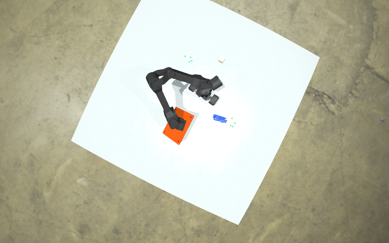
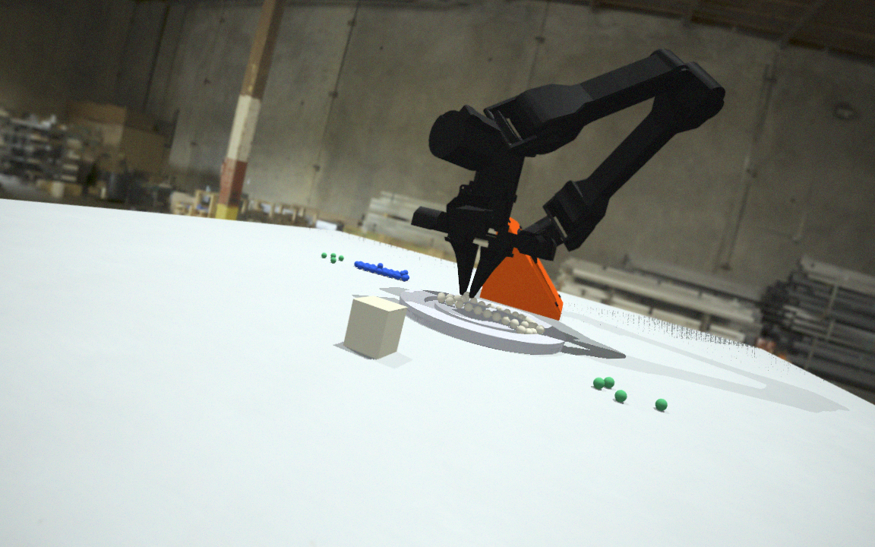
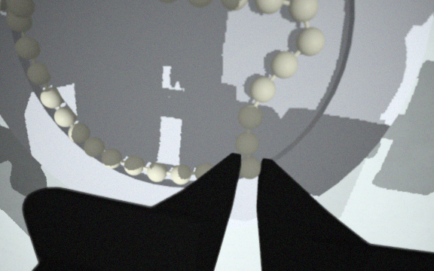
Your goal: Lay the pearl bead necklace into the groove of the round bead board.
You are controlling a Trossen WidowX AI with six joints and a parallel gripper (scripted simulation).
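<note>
Right now my gripper tip is 6 cm short of the round bead board, 3 cm to the right of it and 1 cm above it. Round my gripper tip: cream cube 26 cm ahead, 4 cm to the right.
</note>
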